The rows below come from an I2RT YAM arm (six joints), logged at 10 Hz.
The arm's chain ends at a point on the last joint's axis. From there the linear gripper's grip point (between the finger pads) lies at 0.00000 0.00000 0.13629 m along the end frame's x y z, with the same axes.
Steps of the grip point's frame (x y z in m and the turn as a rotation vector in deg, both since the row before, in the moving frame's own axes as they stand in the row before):
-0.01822 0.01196 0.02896 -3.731 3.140 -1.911
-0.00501 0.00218 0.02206 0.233 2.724 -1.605
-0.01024 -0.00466 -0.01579 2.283 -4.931 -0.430
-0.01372 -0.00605 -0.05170 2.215 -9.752 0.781
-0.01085 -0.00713 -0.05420 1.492 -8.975 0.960
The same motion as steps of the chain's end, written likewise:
-0.02583 0.00322 0.02945 -3.731 3.140 -1.911
-0.01148 0.00282 0.02222 0.233 2.724 -1.605
0.00149 0.00072 -0.01518 2.283 -4.931 -0.430
0.00932 -0.00065 -0.04963 2.215 -9.752 0.781
0.01038 -0.00342 -0.05249 1.492 -8.975 0.960

